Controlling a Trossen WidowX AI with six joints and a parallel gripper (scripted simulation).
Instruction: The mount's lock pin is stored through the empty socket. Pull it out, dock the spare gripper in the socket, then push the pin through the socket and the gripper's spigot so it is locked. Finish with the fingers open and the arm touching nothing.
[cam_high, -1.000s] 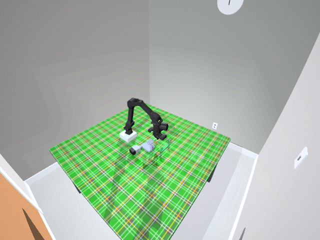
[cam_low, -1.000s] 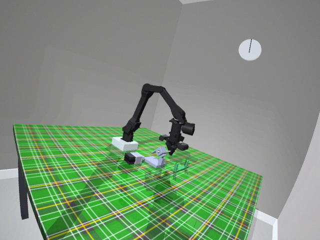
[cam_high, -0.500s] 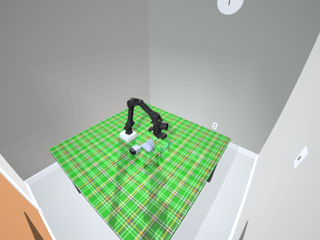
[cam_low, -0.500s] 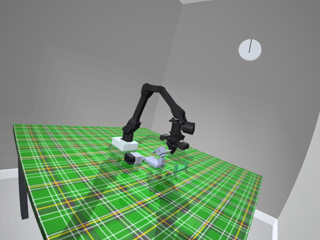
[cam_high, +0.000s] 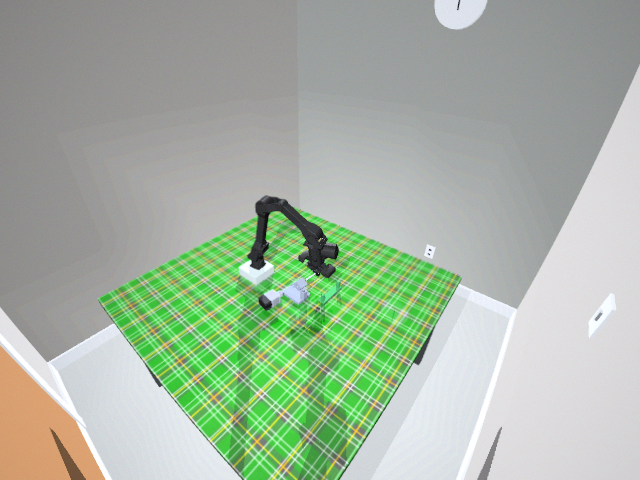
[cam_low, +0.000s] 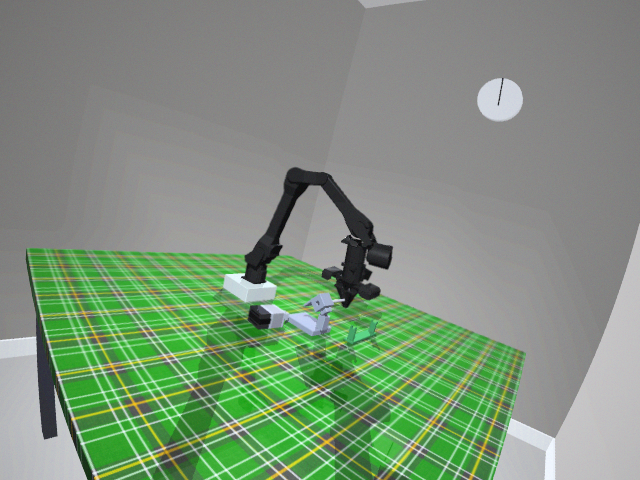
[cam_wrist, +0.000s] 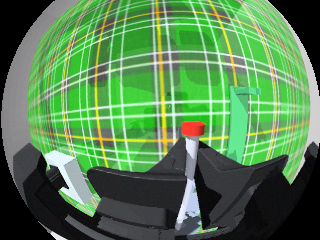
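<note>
Right now the green u-shaped cradle is 8 cm ahead of my gripper tip, 3 cm to the right of it and 4 cm below it. Also, from my gripper tip: light grey mount (3 cm behind, 11 cm to the right); spare gripper (12 cm behind, 21 cm to the right, 4 cm below).
</note>
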